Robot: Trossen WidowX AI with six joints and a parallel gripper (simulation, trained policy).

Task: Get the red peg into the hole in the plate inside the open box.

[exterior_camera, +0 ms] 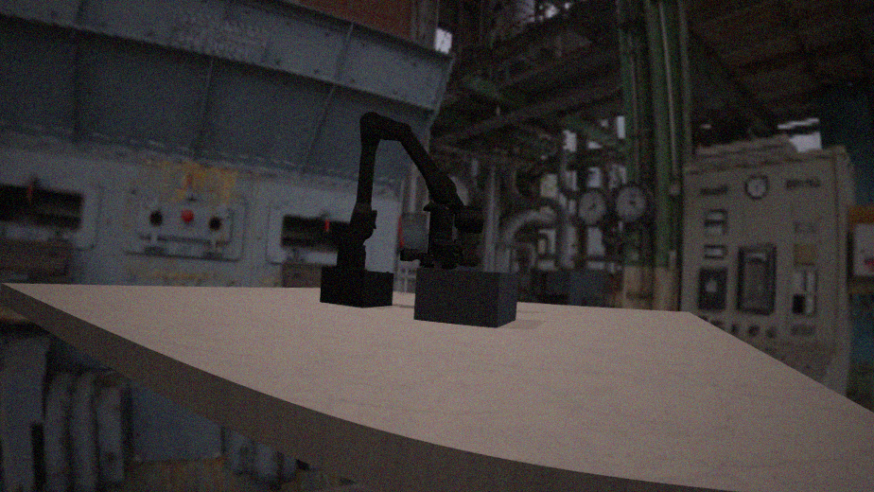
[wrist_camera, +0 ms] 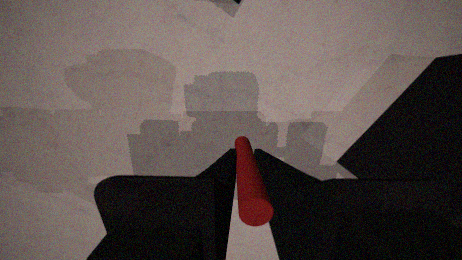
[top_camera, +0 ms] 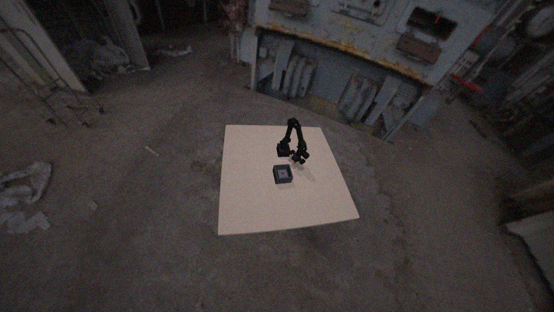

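The dark grey box is 160 mm ahead of my gripper tip, 160 mm to the right of it and 10 mm below it. Also, from my gripper tip: red peg: 10 mm above.
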